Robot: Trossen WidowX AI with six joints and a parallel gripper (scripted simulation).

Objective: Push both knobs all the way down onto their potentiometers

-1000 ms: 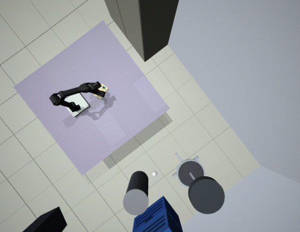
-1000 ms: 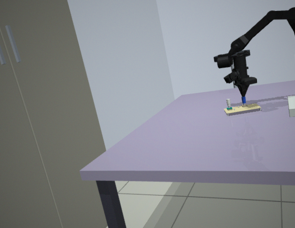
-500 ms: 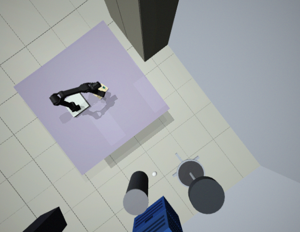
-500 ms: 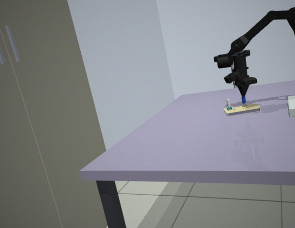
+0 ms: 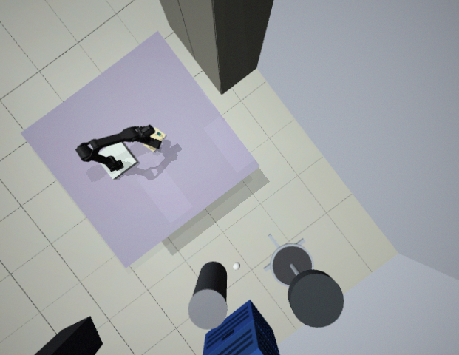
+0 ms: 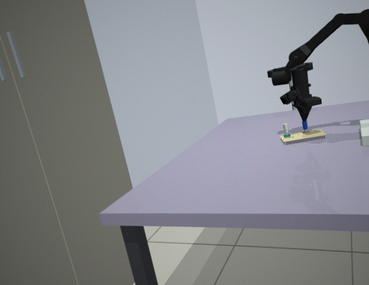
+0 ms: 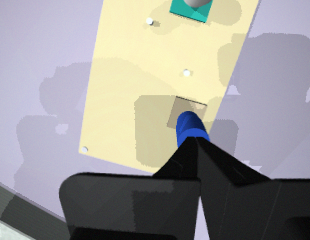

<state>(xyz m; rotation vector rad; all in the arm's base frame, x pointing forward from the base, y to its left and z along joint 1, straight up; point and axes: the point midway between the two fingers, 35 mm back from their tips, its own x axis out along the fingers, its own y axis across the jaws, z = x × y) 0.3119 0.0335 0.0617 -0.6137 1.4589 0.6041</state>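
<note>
Now: the blue knob 20 mm below my gripper tip. Also, from my gripper tip: grey knob (60 mm ahead, 60 mm to the left, 10 mm below).
</note>
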